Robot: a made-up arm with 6 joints. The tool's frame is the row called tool.
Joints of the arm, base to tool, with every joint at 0 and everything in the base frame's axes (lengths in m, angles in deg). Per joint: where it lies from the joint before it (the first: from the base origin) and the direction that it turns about. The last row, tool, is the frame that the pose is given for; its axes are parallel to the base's.
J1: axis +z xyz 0 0 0.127
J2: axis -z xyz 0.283 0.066 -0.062
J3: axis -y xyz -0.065 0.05 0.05
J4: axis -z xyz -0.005 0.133 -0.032
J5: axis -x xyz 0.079 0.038 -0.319
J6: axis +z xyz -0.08 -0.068 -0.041
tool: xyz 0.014 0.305 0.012
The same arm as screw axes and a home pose.
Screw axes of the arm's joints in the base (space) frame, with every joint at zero. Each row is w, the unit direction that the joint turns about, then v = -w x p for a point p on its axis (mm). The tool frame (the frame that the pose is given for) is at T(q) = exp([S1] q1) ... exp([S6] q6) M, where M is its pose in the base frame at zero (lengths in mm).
S1: w 0 0 1 v 0.0 0.0 0.0
S2: w 0 0 -1 v -66.0 283.0 0.0
S3: w 0 -1 0 v 115.0 0.0 -218.0
S4: w 0 0 -1 v -249.0 213.0 0.0
S5: w -1 0 0 v 0.0 236.0 287.0
S6: w 0 0 1 v 219.0 -212.0 0.0
M: xyz 226.0 524.0 -265.0 (mm) quaternion w x y z 1 0 0 0

